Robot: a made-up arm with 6 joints.
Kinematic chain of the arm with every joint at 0, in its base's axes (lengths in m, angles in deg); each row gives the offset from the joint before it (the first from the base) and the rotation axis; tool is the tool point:
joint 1: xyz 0 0 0.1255 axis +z
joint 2: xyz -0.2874 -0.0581 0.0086 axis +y
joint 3: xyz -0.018 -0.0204 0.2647 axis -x
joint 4: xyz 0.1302 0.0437 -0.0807 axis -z
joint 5: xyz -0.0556 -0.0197 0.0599 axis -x
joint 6: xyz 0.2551 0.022 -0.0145 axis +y
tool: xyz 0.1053 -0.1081 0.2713
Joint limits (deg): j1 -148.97..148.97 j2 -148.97..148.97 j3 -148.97..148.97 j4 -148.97..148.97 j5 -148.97..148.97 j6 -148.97..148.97
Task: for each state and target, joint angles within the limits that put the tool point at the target. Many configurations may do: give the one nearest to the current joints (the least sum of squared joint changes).
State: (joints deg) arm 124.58 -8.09 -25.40 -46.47 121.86 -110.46
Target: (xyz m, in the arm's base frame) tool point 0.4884 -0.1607 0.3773
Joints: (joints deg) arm 147.93 -48.83 -25.98 -41.97 124.02 -114.79
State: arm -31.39 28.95 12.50 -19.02 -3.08 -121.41
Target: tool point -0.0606 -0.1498 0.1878
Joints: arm -27.19 65.68 16.46 -24.99 3.78 -103.80
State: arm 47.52 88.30 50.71 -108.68 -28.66 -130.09
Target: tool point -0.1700 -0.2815 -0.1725
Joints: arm 31.67 132.36 51.01 -116.62 -17.09 -118.40
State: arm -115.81 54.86 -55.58 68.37 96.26 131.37
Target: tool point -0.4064 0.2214 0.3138
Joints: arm -97.31 51.55 -34.09 76.62 108.19 134.81
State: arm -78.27 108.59 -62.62 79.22 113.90 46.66
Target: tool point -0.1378 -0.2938 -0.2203
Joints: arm -39.54 63.92 -30.32 53.13 100.34 40.13
